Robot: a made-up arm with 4 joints. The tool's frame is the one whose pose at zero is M.
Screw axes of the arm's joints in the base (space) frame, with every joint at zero. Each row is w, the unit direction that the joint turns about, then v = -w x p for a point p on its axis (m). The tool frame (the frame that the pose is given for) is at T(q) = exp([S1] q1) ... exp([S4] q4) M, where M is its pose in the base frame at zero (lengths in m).
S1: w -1 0 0 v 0 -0.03 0
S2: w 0 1 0 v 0.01 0 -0.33
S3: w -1 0 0 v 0 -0.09 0.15
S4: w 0 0 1 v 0.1 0.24 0
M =
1 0 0 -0.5
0 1 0 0.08
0 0 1 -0.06
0 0 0 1
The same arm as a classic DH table. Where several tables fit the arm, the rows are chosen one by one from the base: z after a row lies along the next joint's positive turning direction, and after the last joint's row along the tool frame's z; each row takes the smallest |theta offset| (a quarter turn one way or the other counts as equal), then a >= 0, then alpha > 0; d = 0 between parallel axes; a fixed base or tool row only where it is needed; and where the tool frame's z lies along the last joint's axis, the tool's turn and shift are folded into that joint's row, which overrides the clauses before.
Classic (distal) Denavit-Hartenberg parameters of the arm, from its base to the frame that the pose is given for. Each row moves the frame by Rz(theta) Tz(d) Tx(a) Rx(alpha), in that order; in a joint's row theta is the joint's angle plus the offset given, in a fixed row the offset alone. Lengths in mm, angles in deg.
base (fixed): theta offset -90.00  d 30.0  a 0.0  alpha 90.00
joint 1: theta offset -90.00  d 330.0  a 40.0  alpha 90.00
joint 2: theta offset 0.00  d 150.0  a -100.0  alpha -90.00
joint 3: theta offset 90.00  d -90.0  a 50.0  alpha -90.00
joint 4: theta offset -85.60  d 0.0  a 260.8  alpha 0.00
tool (fixed): theta offset 175.60  d -150.0  a 0.0  alpha 0.00

